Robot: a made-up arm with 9 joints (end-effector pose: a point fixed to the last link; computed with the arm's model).
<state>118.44 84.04 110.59 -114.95 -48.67 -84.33 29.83 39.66 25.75</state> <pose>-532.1 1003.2 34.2 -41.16 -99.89 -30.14</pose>
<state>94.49 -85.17 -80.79 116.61 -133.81 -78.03 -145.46 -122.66 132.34</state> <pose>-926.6 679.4 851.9 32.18 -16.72 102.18</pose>
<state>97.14 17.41 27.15 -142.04 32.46 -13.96 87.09 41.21 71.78</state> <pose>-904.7 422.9 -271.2 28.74 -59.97 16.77</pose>
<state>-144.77 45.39 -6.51 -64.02 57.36 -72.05 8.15 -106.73 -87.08</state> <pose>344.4 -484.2 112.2 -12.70 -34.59 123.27</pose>
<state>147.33 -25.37 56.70 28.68 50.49 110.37 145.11 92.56 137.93</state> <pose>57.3 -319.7 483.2 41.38 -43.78 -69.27</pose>
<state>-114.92 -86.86 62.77 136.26 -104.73 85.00 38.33 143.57 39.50</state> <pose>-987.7 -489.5 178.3 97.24 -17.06 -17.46</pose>
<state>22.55 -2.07 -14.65 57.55 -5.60 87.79 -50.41 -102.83 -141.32</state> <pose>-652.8 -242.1 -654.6 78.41 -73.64 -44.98</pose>
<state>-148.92 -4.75 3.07 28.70 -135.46 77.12 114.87 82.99 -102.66</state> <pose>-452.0 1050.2 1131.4 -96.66 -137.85 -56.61</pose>
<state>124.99 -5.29 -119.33 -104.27 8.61 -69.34 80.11 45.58 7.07</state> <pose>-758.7 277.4 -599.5 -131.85 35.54 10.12</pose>
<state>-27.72 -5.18 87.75 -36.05 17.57 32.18 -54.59 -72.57 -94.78</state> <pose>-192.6 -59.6 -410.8 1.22 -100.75 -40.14</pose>
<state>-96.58 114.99 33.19 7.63 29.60 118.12 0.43 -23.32 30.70</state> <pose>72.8 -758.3 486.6 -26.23 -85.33 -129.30</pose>
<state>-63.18 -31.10 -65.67 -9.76 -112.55 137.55 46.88 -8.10 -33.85</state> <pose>-541.1 305.1 -200.5 46.09 77.94 -141.99</pose>
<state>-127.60 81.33 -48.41 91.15 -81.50 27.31 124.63 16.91 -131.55</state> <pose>999.4 407.6 -72.0 9.75 46.07 -54.49</pose>
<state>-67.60 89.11 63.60 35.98 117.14 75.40 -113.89 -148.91 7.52</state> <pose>341.2 -658.6 333.0 86.39 71.96 33.66</pose>
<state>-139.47 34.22 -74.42 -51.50 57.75 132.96 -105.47 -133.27 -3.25</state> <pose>-320.7 -86.7 325.6 4.14 -79.04 -30.07</pose>
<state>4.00 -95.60 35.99 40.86 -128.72 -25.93 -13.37 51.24 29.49</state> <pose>-1183.7 -269.4 -24.2 62.26 82.55 -85.61</pose>
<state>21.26 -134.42 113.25 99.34 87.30 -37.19 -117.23 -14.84 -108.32</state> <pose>-1215.8 4.8 649.9 -33.29 24.80 -170.66</pose>
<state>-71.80 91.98 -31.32 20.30 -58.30 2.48 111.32 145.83 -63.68</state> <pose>689.1 -642.3 1073.5 -5.63 -13.13 10.70</pose>
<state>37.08 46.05 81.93 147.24 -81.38 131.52 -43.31 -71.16 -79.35</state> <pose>43.7 547.3 -61.7 -16.30 -111.89 -101.17</pose>
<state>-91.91 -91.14 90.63 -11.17 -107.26 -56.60 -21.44 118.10 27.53</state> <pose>-669.2 266.4 -130.3 20.78 61.35 42.24</pose>
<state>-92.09 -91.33 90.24 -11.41 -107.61 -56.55 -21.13 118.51 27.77</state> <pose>-667.4 268.6 -128.7 20.72 61.22 42.74</pose>
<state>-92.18 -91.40 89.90 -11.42 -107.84 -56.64 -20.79 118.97 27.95</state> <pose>-666.0 271.7 -127.8 20.64 61.23 43.24</pose>
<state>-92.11 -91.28 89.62 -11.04 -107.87 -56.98 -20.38 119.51 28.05</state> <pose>-665.3 276.2 -128.1 20.56 61.51 43.77</pose>
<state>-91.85 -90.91 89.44 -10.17 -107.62 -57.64 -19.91 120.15 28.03</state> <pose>-665.6 282.6 -129.9 20.48 62.08 44.35</pose>
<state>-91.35 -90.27 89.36 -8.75 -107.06 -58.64 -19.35 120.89 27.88</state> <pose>-666.9 291.2 -133.4 20.41 63.00 44.97</pose>
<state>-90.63 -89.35 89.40 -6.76 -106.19 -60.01 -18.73 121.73 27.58</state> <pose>-669.4 301.9 -138.6 20.47 64.20 45.64</pose>
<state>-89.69 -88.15 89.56 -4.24 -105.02 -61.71 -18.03 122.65 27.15</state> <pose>-672.6 315.0 -145.6 20.72 65.68 46.34</pose>
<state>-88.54 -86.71 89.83 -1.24 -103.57 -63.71 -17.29 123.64 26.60</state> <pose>-676.4 330.0 -154.2 21.26 67.36 47.03</pose>
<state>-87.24 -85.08 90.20 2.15 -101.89 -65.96 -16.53 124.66 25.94</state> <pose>-680.6 346.7 -164.0 22.21 69.09 47.71</pose>
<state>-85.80 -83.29 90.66 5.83 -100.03 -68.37 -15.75 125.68 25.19</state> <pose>-684.4 364.8 -174.9 23.63 70.82 48.28</pose>
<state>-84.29 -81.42 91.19 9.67 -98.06 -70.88 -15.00 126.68 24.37</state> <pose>-687.5 383.5 -186.3 25.53 72.38 48.71</pose>
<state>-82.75 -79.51 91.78 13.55 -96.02 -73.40 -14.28 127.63 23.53</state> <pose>-689.3 402.5 -198.0 27.84 73.71 48.98</pose>
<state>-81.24 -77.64 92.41 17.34 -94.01 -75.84 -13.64 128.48 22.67</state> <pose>-689.7 420.7 -209.4 30.50 74.72 49.01</pose>
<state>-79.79 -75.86 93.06 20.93 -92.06 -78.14 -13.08 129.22 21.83</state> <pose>-688.7 437.7 -220.4 33.34 75.41 48.82</pose>
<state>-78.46 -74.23 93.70 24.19 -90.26 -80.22 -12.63 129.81 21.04</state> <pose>-686.4 452.7 -230.6 36.21 75.79 48.42</pose>
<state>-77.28 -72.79 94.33 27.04 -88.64 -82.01 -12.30 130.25 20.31</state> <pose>-683.3 465.1 -239.8 38.91 75.92 47.82</pose>
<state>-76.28 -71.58 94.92 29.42 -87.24 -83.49 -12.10 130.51 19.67</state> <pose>-680.0 474.7 -248.0 41.32 75.91 47.11</pose>
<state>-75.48 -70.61 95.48 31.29 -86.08 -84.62 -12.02 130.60 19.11</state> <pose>-677.1 481.4 -255.0 43.34 75.83 46.30</pose>
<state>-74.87 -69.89 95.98 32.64 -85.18 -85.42 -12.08 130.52 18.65</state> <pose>-675.1 485.0 -260.7 44.90 75.75 45.43</pose>
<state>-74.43 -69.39 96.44 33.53 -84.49 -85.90 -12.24 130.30 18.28</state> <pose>-674.1 486.0 -265.3 45.99 75.76 44.57</pose>
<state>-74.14 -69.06 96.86 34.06 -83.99 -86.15 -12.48 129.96 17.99</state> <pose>-674.0 485.1 -269.0 46.76 75.83 43.71</pose>
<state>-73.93 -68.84 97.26 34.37 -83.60 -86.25 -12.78 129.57 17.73</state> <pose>-674.6 482.8 -272.0 47.28 75.93 42.84</pose>
